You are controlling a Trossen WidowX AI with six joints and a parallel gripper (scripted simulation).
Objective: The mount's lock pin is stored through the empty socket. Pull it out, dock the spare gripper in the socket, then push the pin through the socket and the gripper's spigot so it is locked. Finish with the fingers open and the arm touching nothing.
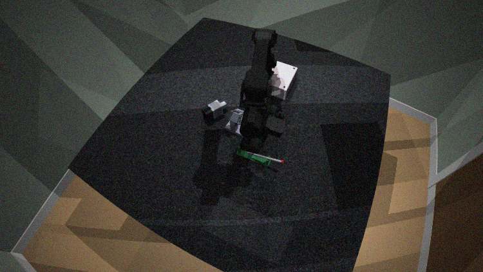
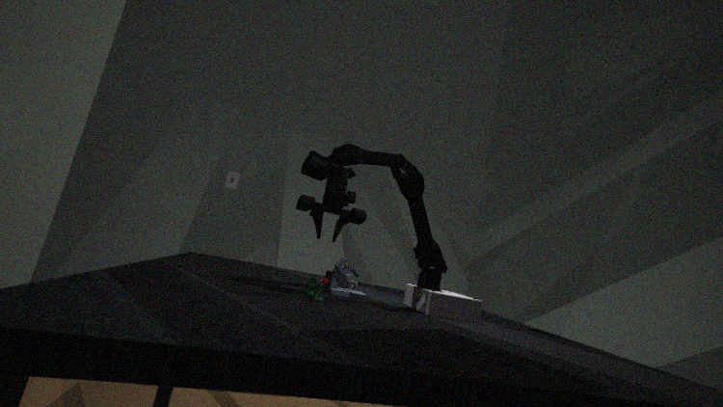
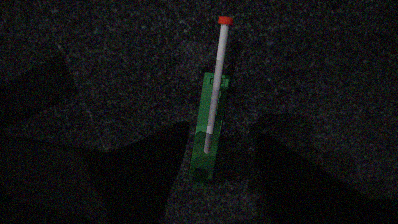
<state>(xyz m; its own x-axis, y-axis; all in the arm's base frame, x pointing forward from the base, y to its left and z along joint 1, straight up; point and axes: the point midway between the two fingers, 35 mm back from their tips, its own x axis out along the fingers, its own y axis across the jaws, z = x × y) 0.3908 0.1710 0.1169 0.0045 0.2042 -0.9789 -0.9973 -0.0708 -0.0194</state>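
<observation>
Now: gripper tip 4 cm to the left of the green pad and 13 cm above it. From my gripper tip the other things lie so: socket (10 cm behind, 17 cm to the right, 10 cm below); then spare gripper (12 cm behind, 29 cm to the right, 12 cm below).
</observation>
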